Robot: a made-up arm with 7 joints. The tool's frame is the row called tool. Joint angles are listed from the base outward. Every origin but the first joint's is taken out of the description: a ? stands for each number. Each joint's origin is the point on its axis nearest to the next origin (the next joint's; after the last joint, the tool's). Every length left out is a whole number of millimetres.
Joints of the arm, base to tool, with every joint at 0 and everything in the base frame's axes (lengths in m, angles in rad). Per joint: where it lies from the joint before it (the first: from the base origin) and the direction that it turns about. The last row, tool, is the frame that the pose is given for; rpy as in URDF.
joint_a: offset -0.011 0.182 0.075 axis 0 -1 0
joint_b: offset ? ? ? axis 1 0 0
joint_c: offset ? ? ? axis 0 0 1
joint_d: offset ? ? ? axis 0 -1 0
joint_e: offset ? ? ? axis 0 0 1
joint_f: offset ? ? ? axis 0 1 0
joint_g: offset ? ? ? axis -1 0 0
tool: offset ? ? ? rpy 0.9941 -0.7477 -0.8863
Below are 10 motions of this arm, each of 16 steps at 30 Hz.
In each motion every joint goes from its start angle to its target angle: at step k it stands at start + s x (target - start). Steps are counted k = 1, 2, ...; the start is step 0. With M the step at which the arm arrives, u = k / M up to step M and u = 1 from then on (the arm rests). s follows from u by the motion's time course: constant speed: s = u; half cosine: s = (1 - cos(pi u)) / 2; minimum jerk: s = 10 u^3 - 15 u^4 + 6 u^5.
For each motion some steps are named. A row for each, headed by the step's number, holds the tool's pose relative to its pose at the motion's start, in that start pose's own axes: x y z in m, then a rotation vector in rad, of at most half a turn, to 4 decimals.
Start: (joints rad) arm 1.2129 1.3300 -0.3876 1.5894 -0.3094 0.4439 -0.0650
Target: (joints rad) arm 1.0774 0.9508 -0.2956 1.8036 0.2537 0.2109 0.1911
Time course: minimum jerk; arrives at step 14
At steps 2, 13, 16:
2: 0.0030 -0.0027 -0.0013 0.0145 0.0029 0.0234
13: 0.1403 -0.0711 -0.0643 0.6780 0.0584 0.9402
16: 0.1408 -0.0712 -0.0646 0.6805 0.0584 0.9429

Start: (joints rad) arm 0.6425 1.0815 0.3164 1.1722 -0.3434 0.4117 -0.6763
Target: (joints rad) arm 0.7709 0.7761 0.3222 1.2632 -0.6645 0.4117 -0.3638
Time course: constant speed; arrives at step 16
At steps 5, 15, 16:
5: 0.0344 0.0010 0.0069 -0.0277 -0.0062 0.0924
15: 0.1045 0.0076 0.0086 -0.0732 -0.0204 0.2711
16: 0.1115 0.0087 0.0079 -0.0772 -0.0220 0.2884

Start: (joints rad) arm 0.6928 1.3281 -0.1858 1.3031 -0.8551 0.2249 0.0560
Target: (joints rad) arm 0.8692 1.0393 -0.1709 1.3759 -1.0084 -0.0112 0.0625
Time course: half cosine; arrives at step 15
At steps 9, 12, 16:
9: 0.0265 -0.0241 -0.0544 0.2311 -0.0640 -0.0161
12: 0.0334 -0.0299 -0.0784 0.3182 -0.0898 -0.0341
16: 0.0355 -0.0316 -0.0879 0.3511 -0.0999 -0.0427

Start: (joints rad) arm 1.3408 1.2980 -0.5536 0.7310 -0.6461 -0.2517 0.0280
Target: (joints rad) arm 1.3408 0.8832 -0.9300 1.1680 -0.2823 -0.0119 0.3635
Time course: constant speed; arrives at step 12
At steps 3, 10, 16:
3: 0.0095 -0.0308 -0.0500 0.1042 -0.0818 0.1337
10: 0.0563 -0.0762 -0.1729 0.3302 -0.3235 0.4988
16: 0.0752 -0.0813 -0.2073 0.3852 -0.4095 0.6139

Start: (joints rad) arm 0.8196 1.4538 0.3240 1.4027 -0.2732 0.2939 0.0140
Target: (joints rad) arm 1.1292 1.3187 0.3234 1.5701 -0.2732 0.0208 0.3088
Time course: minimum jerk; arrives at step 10
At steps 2, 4, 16:
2: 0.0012 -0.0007 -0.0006 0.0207 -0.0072 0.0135
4: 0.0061 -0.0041 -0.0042 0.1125 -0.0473 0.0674
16: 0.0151 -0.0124 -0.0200 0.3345 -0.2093 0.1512

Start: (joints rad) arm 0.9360 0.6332 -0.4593 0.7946 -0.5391 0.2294 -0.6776
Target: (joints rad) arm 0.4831 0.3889 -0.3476 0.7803 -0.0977 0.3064 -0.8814
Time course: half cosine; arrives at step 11
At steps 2, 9, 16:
2: 0.0154 0.0012 0.0064 -0.0137 0.0375 0.0285
9: 0.1708 0.0611 0.0789 -0.3005 0.4476 0.2638
16: 0.1839 0.0711 0.0854 -0.3401 0.4855 0.2786

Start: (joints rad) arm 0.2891 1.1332 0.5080 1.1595 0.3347 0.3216 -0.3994
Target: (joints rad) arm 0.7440 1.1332 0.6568 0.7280 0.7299 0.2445 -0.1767
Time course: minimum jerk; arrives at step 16
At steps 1, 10, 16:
1: 0.0000 -0.0001 -0.0001 0.0008 0.0016 0.0004
10: 0.0069 -0.0169 -0.0261 0.3310 0.5227 0.1821
16: 0.0111 -0.0221 -0.0381 0.4908 0.7081 0.2762

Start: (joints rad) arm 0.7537 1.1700 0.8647 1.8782 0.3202 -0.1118 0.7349
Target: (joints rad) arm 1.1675 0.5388 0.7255 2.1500 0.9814 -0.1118 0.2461
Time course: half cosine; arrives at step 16
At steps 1, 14, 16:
1: 0.0009 -0.0018 0.0002 0.0134 -0.0003 -0.0040
14: 0.0358 -0.1848 -0.0634 1.3966 -0.0380 -0.2732
16: 0.0356 -0.1907 -0.0690 1.4533 -0.0395 -0.2739

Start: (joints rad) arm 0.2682 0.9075 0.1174 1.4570 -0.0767 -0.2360 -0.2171
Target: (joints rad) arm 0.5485 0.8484 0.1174 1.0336 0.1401 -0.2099 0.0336
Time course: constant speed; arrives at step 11
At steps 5, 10, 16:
5: -0.0034 -0.0139 0.0051 -0.0089 0.1843 0.0017
10: -0.0052 -0.0296 0.0054 0.0198 0.3715 0.0206
16: -0.0054 -0.0330 0.0048 0.0299 0.4086 0.0265

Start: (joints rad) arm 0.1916 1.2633 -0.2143 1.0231 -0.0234 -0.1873 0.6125
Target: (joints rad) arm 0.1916 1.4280 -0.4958 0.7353 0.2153 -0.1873 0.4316
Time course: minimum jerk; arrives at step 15
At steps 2, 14, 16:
2: 0.0004 0.0008 0.0008 -0.0006 0.0061 -0.0002
14: 0.0264 0.0530 0.0415 -0.0556 0.3447 -0.0998
16: 0.0265 0.0531 0.0416 -0.0558 0.3456 -0.1003

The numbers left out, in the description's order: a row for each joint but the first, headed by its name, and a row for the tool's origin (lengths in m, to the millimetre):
joint_b: 0.008 0 0.013
joint_c: 0 0.014 -0.319
joint_d: 0.009 0.004 0
joint_e: -0.029 0 -0.11
joint_f: -0.022 -0.005 0
joint_g: -0.017 0 0.011
tool: 0 -0.02 -0.002

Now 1 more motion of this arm.
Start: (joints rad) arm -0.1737 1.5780 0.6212 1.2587 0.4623 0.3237 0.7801
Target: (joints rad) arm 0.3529 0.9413 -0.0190 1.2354 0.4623 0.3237 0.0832
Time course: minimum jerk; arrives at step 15
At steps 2, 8, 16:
2: -0.0006 -0.0034 0.0035 0.0120 0.0087 -0.0037
8: -0.0133 -0.1285 0.0619 0.3026 0.2123 -0.0528
16: -0.0120 -0.2481 0.0416 0.4714 0.2960 -0.0311

